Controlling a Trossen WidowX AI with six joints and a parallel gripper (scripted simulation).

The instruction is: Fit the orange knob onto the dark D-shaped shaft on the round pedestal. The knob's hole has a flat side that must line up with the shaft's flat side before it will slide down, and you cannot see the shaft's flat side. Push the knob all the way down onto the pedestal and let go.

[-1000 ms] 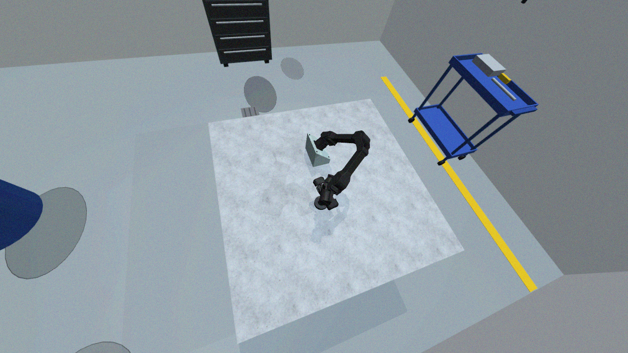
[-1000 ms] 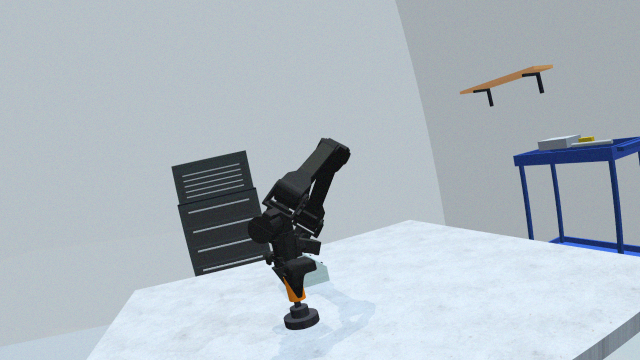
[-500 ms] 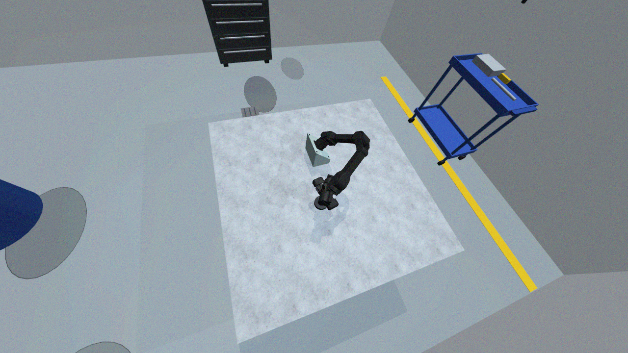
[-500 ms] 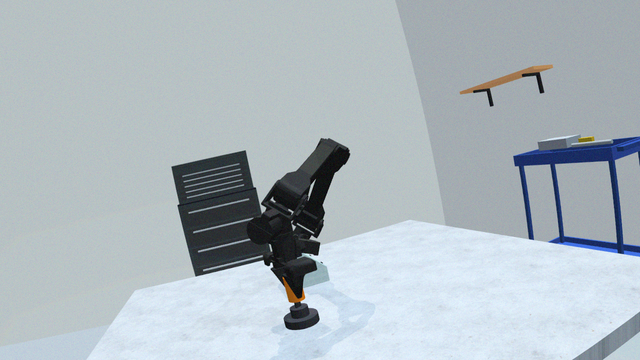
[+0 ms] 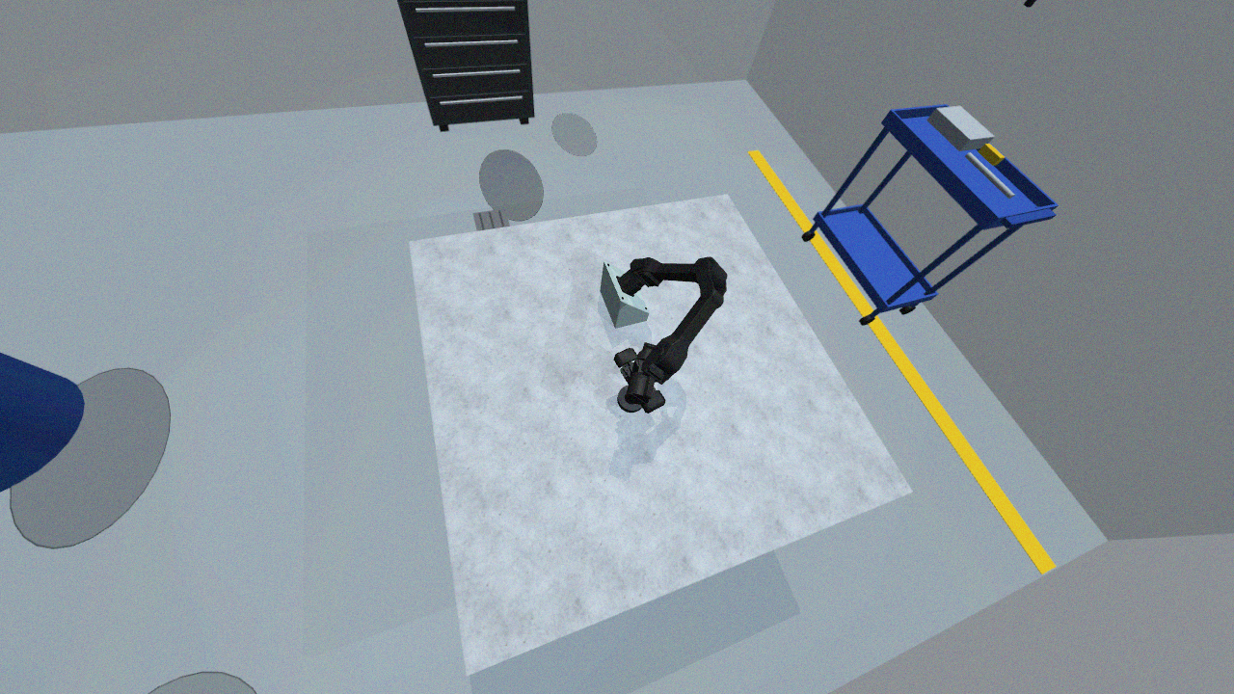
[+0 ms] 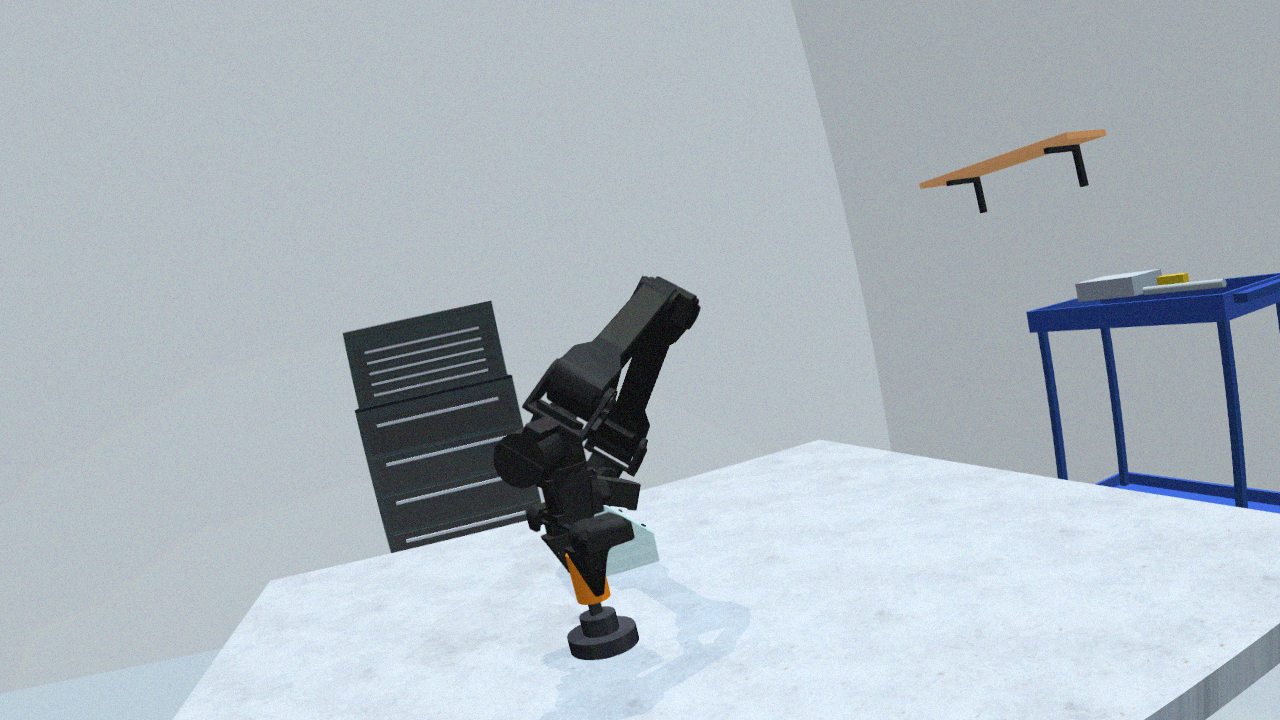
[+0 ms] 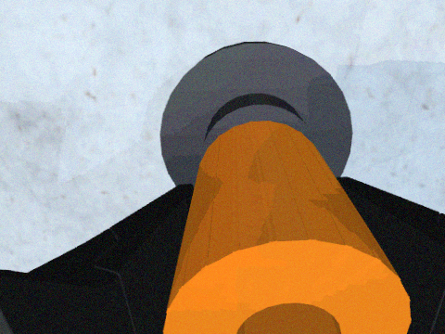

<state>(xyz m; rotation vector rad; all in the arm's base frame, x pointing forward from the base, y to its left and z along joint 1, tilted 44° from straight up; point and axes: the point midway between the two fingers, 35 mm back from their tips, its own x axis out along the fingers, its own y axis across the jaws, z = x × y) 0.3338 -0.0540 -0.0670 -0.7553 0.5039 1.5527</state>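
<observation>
Now: gripper tip 20 mm below the orange knob. Round my gripper tip: dark round pedestal 40 mm below.
</observation>
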